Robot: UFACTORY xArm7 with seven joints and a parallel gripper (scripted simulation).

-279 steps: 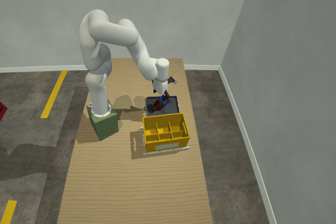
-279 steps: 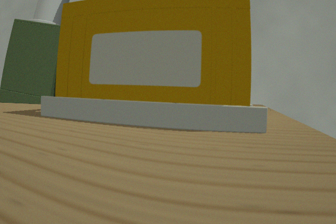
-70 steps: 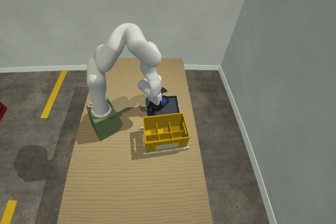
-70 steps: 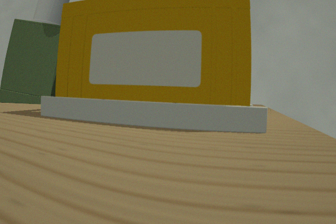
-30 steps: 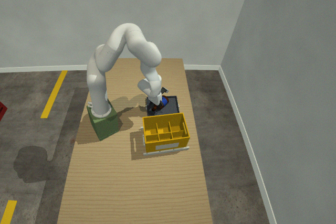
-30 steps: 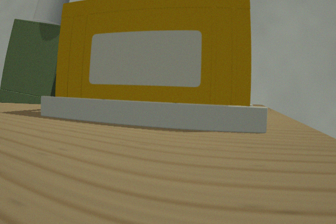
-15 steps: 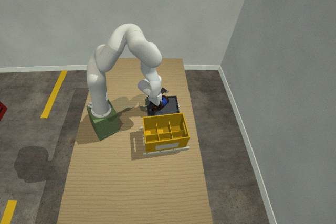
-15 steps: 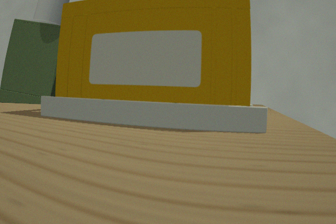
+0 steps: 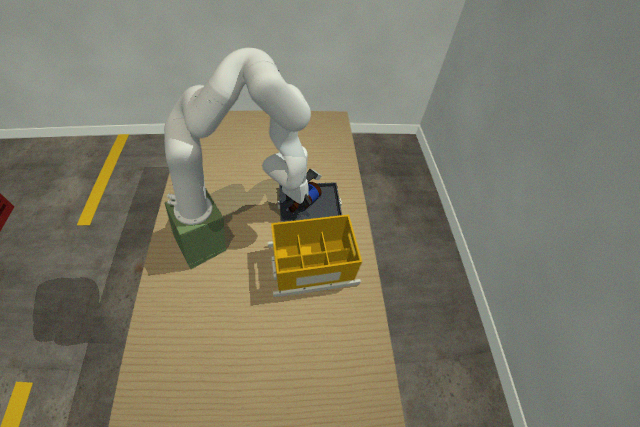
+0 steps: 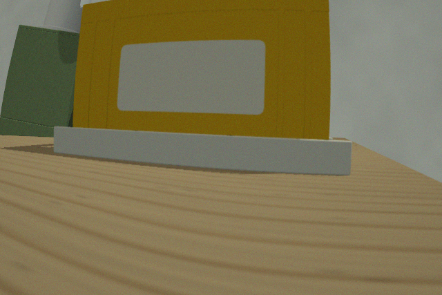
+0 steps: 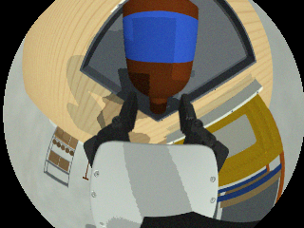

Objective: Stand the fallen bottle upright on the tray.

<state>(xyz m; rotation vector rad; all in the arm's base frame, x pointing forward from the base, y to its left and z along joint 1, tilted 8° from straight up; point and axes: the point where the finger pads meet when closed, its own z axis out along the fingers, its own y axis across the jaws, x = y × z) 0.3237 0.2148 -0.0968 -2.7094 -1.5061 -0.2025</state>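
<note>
My hand is 30 mm short of the bottle, 40 mm to the right of it and 30 mm above it. From my hand the other things lie so: dark grey tray 50 mm ahead, 50 mm to the left, 60 mm below; then crate 110 mm ahead, 220 mm to the right, 10 mm above.
</note>
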